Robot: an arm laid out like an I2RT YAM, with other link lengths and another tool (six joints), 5 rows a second.
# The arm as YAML. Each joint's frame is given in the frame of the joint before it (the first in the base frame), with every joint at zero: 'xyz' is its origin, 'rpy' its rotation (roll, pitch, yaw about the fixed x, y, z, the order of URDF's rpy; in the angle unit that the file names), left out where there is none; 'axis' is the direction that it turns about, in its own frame. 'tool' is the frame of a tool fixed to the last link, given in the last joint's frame.
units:
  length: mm
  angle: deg
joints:
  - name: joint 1
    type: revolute
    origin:
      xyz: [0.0, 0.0, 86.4]
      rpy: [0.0, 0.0, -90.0]
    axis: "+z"
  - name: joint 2
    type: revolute
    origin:
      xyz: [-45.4, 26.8, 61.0]
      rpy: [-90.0, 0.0, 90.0]
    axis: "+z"
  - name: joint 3
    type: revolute
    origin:
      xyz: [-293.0, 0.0, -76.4]
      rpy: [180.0, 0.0, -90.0]
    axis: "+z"
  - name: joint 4
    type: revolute
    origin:
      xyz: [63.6, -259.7, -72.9]
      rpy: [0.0, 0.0, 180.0]
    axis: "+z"
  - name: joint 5
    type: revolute
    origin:
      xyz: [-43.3, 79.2, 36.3]
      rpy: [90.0, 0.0, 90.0]
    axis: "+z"
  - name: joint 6
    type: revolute
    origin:
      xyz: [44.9, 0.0, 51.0]
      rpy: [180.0, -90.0, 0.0]
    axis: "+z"
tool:
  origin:
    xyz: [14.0, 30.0, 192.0]
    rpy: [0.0, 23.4, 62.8]
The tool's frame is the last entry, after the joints.
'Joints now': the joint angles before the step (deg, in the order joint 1, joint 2, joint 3, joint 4, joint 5, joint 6). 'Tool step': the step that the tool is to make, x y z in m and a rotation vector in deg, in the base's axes. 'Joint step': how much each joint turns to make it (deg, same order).
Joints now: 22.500 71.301 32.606 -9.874 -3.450 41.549
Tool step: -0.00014 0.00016 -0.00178 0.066 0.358 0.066
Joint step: -0.147 0.394 0.047 0.040 -0.289 -0.030
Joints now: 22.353 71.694 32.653 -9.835 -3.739 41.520
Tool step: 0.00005 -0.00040 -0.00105 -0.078 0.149 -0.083
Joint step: -0.028 0.174 0.005 0.003 0.048 0.031
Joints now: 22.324 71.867 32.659 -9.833 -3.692 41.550
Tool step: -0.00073 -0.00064 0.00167 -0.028 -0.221 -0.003
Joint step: 0.005 -0.541 -0.082 -0.269 0.088 -0.066
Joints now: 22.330 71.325 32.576 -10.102 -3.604 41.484
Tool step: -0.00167 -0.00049 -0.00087 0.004 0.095 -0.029
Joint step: 0.038 -0.276 -0.309 -0.049 0.014 0.077
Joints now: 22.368 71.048 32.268 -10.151 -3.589 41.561
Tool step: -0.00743 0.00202 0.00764 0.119 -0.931 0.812
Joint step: 0.843 -2.752 -0.540 -1.316 0.208 -0.144
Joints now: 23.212 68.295 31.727 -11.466 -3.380 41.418
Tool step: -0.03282 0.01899 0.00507 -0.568 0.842 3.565
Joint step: 6.104 -4.413 -0.301 -5.040 1.785 1.812
